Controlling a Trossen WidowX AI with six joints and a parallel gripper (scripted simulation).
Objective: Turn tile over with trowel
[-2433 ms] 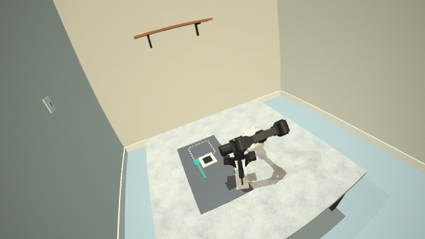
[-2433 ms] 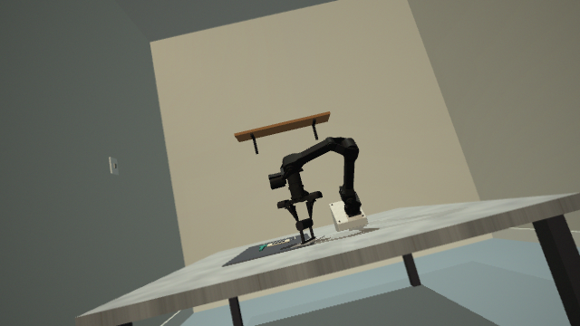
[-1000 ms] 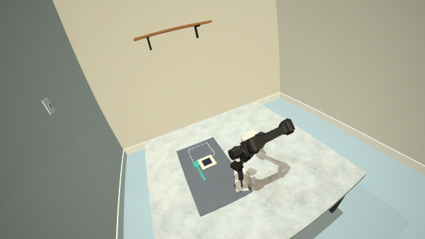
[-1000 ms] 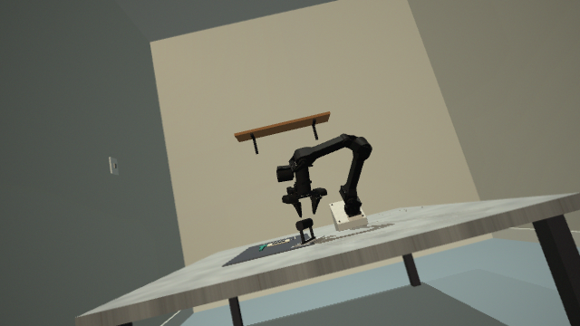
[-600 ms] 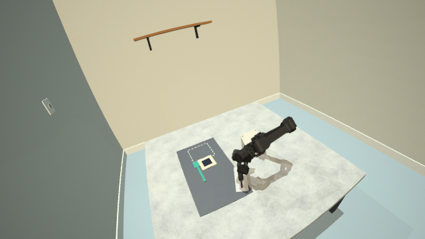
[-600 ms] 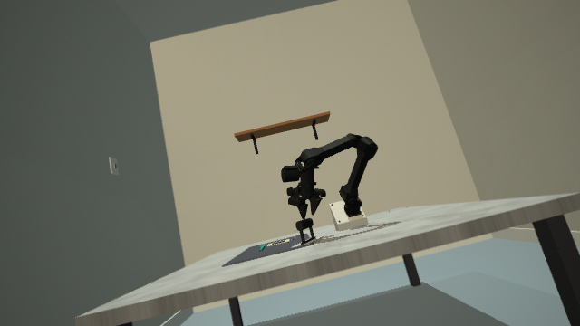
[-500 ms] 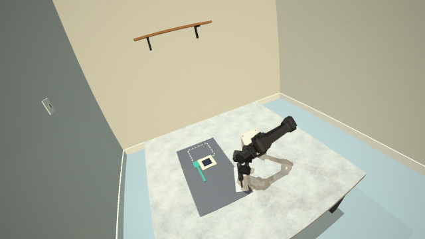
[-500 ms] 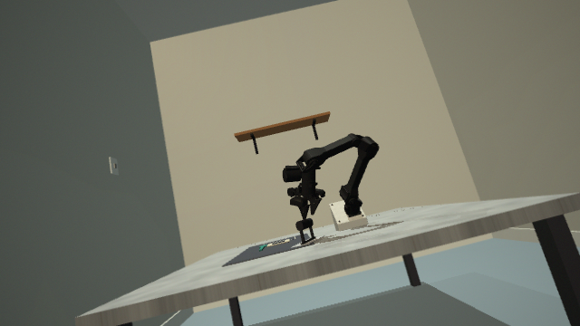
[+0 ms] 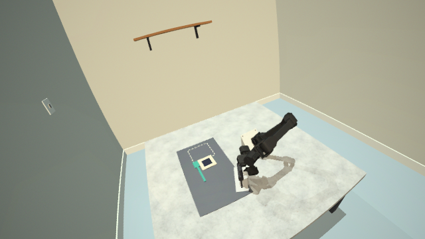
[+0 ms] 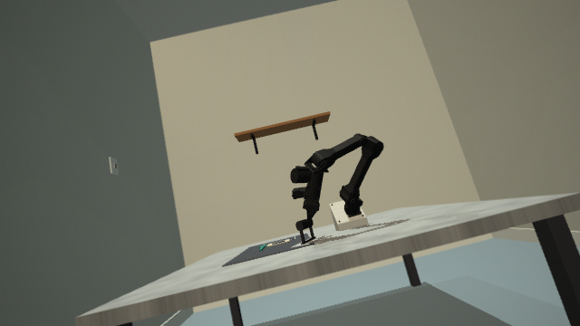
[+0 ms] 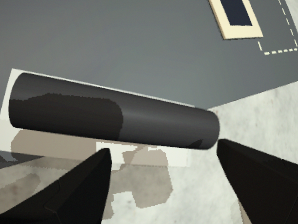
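The trowel lies 10 mm ahead of my gripper tip, 10 mm to the right of it and 50 mm below it. From my gripper tip the other things lie so: dark mat: 170 mm ahead, 190 mm to the right, 110 mm below; teal t-shaped piece: 220 mm ahead, 230 mm to the right, 90 mm below; tile: 150 mm ahead, 250 mm to the right, 90 mm below.
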